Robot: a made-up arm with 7 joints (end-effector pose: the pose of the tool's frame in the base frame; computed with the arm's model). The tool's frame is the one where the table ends. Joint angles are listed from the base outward.
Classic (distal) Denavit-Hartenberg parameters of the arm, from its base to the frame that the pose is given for. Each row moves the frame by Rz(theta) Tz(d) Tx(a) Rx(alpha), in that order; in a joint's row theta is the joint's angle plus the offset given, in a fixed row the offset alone. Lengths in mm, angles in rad.
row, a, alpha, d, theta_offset
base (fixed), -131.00, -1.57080, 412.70, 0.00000
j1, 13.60, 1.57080, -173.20, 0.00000
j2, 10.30, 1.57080, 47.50, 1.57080
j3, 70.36, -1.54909, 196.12, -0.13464
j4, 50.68, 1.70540, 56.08, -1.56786
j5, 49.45, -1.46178, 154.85, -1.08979
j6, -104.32, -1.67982, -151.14, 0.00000
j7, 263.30, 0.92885, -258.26, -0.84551
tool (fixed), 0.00, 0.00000, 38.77, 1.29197
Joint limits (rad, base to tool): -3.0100..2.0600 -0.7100..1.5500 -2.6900..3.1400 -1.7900..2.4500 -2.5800..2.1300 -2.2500..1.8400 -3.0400..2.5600
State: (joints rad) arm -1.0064 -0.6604 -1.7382 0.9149 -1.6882 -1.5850 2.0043
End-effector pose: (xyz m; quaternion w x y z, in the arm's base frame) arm 0.3013 -0.1157 0.8584 0.4044 -0.3068 -0.3583 0.7836
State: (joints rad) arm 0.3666 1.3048 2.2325 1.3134 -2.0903 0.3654 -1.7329
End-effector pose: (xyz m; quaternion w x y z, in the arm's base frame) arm 0.2210 0.4997 0.4897 0.1161 -0.6272 0.4082 -0.6531
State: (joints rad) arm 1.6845 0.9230 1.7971 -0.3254 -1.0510 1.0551 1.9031
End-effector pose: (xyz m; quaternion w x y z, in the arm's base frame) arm -0.0447 -0.3478 0.5651 0.4402 -0.4597 0.7682 0.0689
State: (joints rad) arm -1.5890 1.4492 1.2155 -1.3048 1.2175 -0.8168 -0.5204
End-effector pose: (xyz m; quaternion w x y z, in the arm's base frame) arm -0.3450 -0.2649 0.4651 0.7665 -0.5178 -0.3675 -0.0962
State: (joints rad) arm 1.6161 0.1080 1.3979 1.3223 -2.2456 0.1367 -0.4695
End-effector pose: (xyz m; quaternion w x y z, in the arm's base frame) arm -0.1408 0.0001 -0.1359 0.2791 -0.5586 -0.1205 -0.7717
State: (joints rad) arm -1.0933 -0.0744 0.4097 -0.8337 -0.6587 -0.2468 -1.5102
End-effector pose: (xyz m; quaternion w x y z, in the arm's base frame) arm -0.3663 -0.4870 0.5759 0.8812 -0.3164 -0.3504 -0.0258
